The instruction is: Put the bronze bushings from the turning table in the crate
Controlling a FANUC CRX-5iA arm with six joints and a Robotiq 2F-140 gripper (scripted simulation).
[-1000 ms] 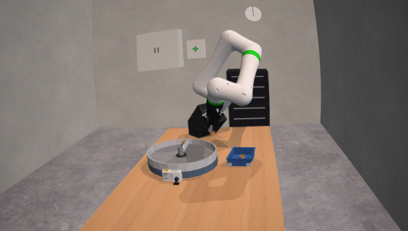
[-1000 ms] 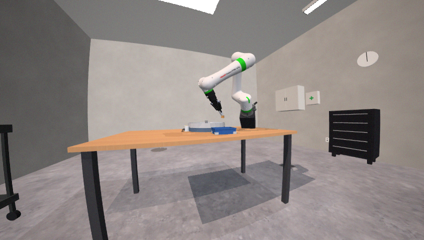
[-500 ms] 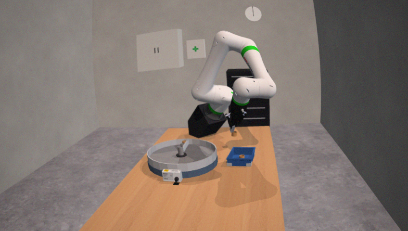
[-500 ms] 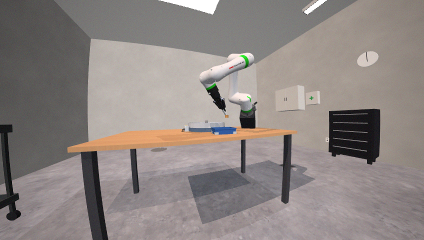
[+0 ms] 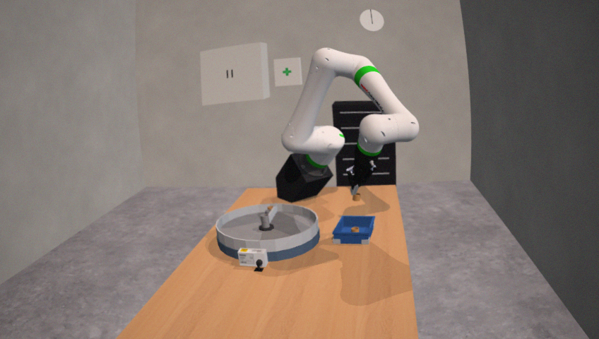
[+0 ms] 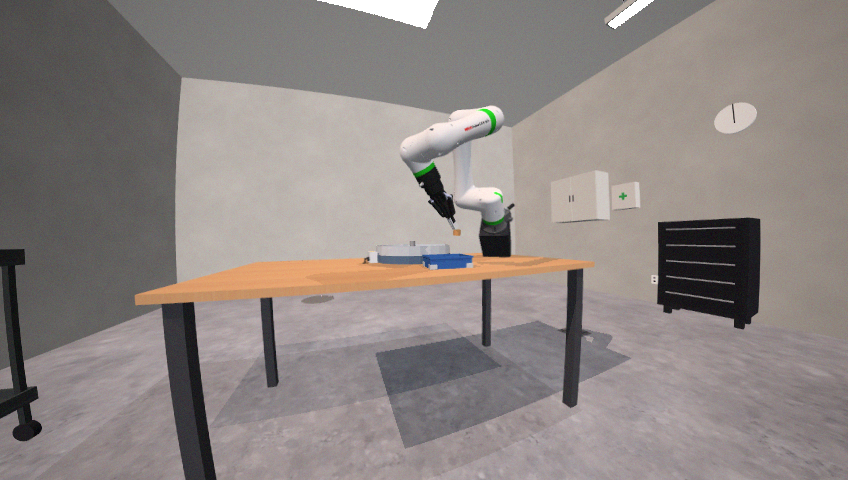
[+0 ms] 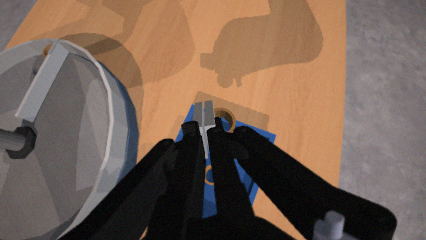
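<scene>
Now: hand 17 cm above the blue crate and 3 cm short of it. From my hand the other things lie so: round grey turning table (35 cm to the right, 14 cm below, 11 cm ahead).
</scene>
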